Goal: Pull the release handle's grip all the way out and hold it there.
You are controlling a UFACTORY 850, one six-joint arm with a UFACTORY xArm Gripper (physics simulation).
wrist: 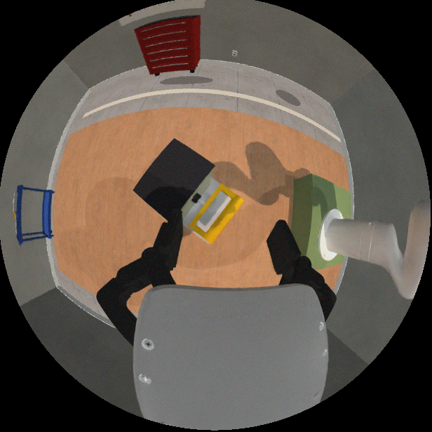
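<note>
The release handle's yellow grip (230, 208) is a rectangular frame near the middle of the wrist view, set diagonally. It sits at the lower right side of a housing with a large black top (175, 175). A pale metal plate shows through and beside the grip, and a small black part lies between the grip and the housing. My gripper (229, 226) is open, with one black finger on each side. Nothing is between the fingers. The left finger overlaps the housing's lower corner in the view; whether they touch cannot be told. The grip appears beyond the fingertips, between them and nearer the left one.
A green block (304, 210) carrying the pale arm's base (331, 235) stands at the right of the wooden table (115, 150). A red drawer cabinet (172, 45) stands beyond the far edge, and a blue frame cart (47, 214) beyond the left edge.
</note>
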